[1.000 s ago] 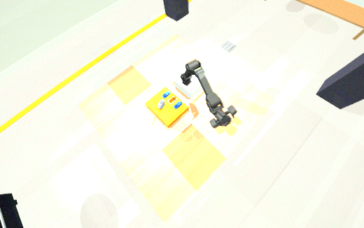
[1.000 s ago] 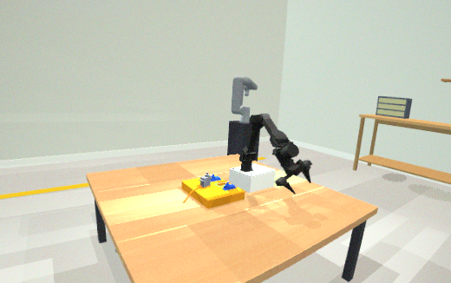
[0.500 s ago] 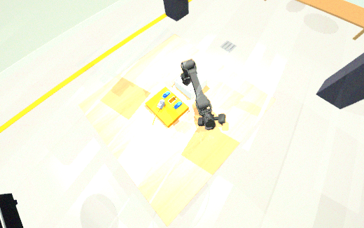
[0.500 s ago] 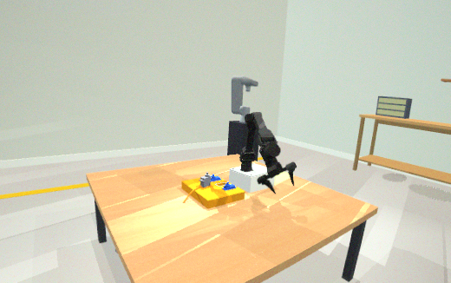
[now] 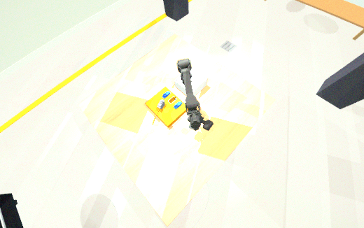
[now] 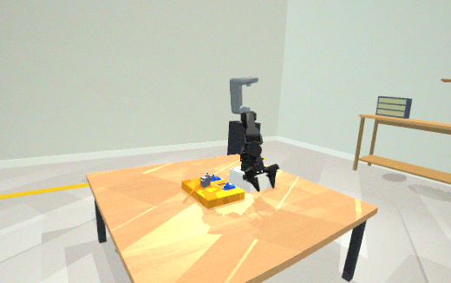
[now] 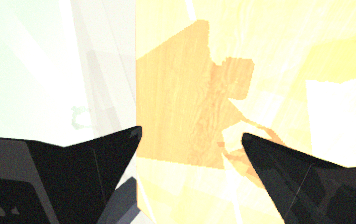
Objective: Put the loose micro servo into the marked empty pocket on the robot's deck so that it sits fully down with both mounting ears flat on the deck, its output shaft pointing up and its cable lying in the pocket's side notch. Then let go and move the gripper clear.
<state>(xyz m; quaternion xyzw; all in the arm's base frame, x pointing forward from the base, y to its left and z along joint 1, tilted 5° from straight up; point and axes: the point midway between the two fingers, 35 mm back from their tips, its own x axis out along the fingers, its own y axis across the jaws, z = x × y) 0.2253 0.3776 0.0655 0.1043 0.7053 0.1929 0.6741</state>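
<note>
The deck is 38 cm to the right of my gripper tip, 13 cm below it and 8 cm ahead of it.
</note>
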